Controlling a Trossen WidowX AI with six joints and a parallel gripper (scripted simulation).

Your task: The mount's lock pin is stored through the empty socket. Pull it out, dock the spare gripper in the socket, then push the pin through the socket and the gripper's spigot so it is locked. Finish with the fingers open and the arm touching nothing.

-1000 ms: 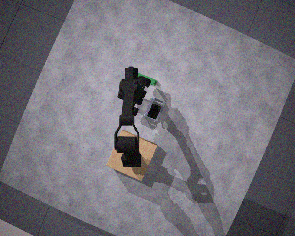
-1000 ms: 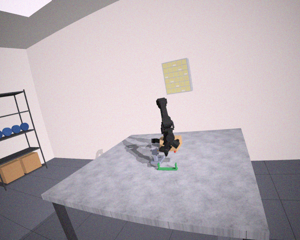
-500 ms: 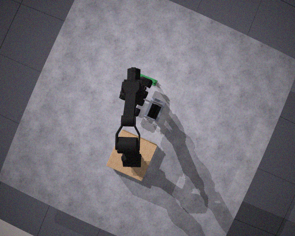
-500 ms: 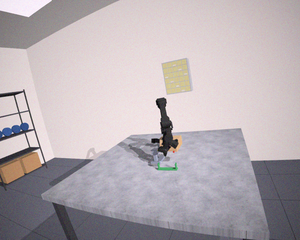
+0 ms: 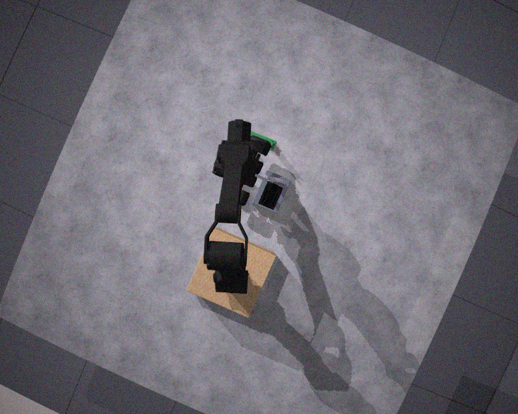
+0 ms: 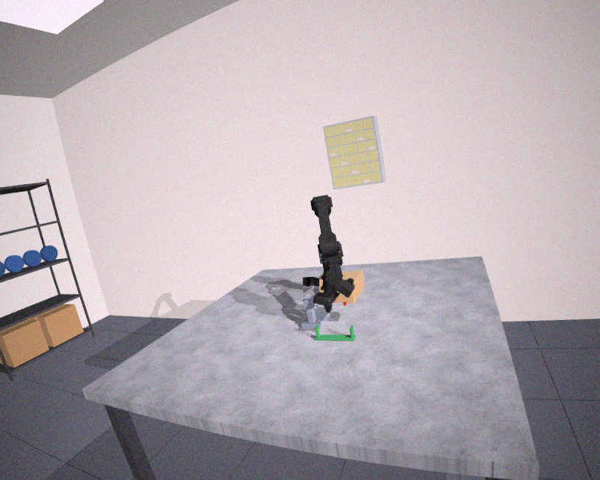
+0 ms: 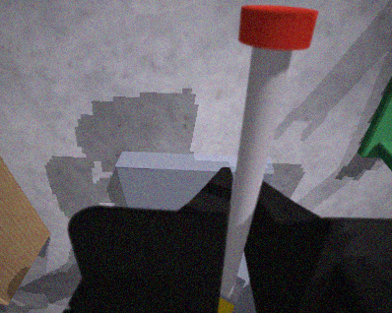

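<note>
Now: gripper tip 6 cm to the left of the socket mount. Also, from my gripper tip: green cradle (10 cm ahead, 7 cm to the left, 2 cm below); then spare gripper (1 cm behind, 7 cm to the right, 7 cm above).
</note>
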